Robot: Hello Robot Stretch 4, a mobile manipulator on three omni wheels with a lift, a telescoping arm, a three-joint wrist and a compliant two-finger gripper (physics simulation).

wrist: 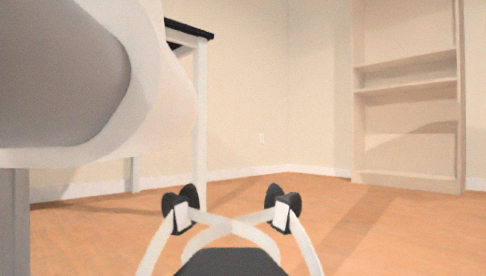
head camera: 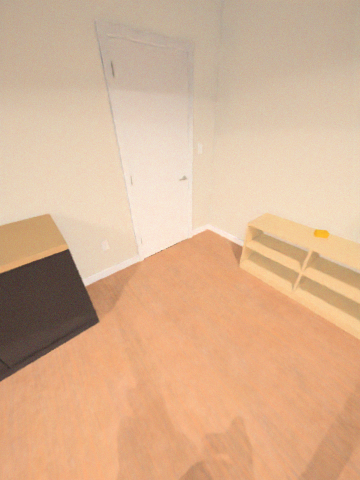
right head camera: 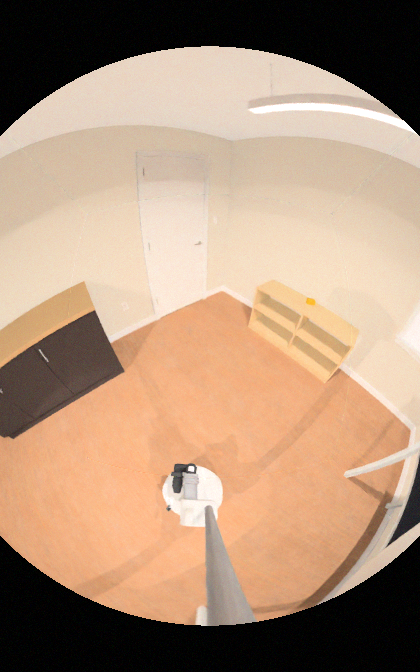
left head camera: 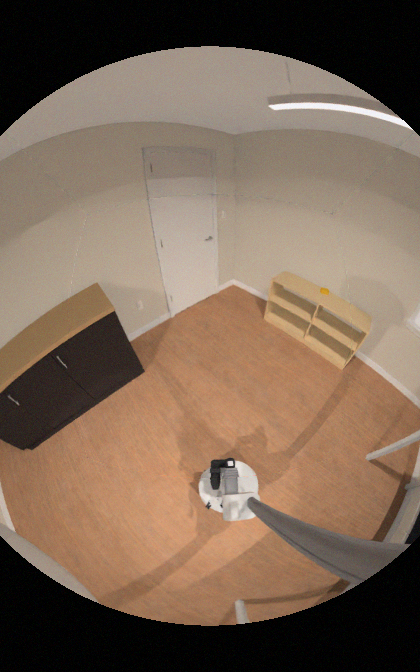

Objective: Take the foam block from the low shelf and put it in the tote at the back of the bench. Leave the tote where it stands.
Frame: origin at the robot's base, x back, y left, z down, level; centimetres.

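Seen in the pictures: gripper, fingertip midpoint: point(wrist: 232, 199).
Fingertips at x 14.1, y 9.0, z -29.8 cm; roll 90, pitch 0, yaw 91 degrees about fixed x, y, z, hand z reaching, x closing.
Observation:
A point is followed by its place in that frame.
An orange foam block point(head camera: 321, 233) @[y -117.9, x -159.0, z -62.1 cm] point(left head camera: 324, 291) point(right head camera: 310, 301) lies on the top board of the low wooden shelf point(head camera: 272, 223) @[y -85.9, x -185.3, z -58.3 cm] point(left head camera: 291, 280) point(right head camera: 280, 290), near the wall at the right. My gripper point(wrist: 232, 199) @[y 9.0, x 14.1, z -29.8 cm] is open and empty in the wrist view, its two black pads well apart, far from the shelf and the block. The tote does not show in these views. Part of a table with a black top and white legs, perhaps the bench, shows at the left of the wrist view; its top surface is hidden.
A dark cabinet point(head camera: 42, 300) @[y 96.4, x -88.9, z -53.2 cm] point(left head camera: 100, 355) point(right head camera: 80, 355) with a wooden top stands at the left. A white door point(head camera: 152, 145) @[y 36.7, x -220.7, z -129.1 cm] is in the wall between cabinet and shelf. A tall bookcase point(wrist: 461, 125) @[y 172.6, x 165.8, z -46.3 cm] stands at the right in the wrist view. White legs point(left head camera: 392, 446) point(right head camera: 380, 462) stand at the right.

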